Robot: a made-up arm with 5 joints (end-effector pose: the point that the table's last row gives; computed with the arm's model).
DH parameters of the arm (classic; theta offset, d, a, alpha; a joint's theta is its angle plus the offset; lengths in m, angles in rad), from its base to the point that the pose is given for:
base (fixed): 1.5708 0 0.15 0
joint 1: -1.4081 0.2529 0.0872 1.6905
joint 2: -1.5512 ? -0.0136 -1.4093
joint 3: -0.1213 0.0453 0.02 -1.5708
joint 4: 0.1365 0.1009 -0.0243 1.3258
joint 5: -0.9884 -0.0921 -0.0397 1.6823
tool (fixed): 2.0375 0.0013 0 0
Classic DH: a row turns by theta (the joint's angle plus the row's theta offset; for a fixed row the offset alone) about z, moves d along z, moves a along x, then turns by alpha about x.
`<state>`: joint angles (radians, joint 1 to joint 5).
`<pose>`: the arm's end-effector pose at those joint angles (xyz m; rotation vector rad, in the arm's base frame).
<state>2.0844 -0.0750 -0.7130 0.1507 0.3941</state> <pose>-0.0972 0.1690 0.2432 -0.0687 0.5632 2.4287</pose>
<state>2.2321 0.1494 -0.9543 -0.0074 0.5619</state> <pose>-0.0840 0.1633 0.2112 0.1819 0.2600 2.6814</pose>
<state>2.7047 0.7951 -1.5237 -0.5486 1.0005</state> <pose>-0.0779 0.2088 0.1598 -0.8375 0.4062 -2.6472</pose>
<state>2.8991 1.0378 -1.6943 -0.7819 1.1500</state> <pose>-0.0913 0.2287 0.1598 -0.9126 0.5227 -2.2902</pose>
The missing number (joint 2, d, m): 0.0536
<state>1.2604 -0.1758 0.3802 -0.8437 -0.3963</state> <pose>-0.0719 0.2166 0.2535 0.7765 -0.5020 1.7522</pose>
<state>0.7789 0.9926 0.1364 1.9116 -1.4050</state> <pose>0.0257 0.2193 0.3863 -0.5406 0.7034 2.0053</pose>
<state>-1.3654 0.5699 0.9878 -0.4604 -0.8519</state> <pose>0.0530 0.1553 0.3042 -0.4103 -1.2858 -0.6902</pose>
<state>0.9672 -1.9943 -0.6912 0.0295 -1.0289</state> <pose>-0.0075 0.1988 0.3162 1.2955 -1.7308 -1.9042</pose>
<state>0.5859 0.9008 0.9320 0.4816 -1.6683</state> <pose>-0.0056 0.1384 0.2914 -0.1376 -0.9607 1.4577</pose>
